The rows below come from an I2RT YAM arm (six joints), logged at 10 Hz.
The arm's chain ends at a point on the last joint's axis. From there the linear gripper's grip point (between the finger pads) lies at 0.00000 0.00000 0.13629 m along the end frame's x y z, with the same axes.
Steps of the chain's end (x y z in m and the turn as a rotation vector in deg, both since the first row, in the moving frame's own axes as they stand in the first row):
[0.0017, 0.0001, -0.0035, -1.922, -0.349, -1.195]
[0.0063, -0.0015, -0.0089, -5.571, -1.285, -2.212]
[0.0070, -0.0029, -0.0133, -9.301, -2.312, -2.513]
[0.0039, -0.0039, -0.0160, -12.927, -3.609, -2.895]
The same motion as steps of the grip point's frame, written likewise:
[0.0009, 0.0047, -0.0036, -1.922, -0.349, -1.195]
[0.0035, 0.0118, -0.0096, -5.571, -1.285, -2.212]
[0.0020, 0.0192, -0.0152, -9.301, -2.312, -2.513]
[-0.0038, 0.0268, -0.0197, -12.927, -3.609, -2.895]

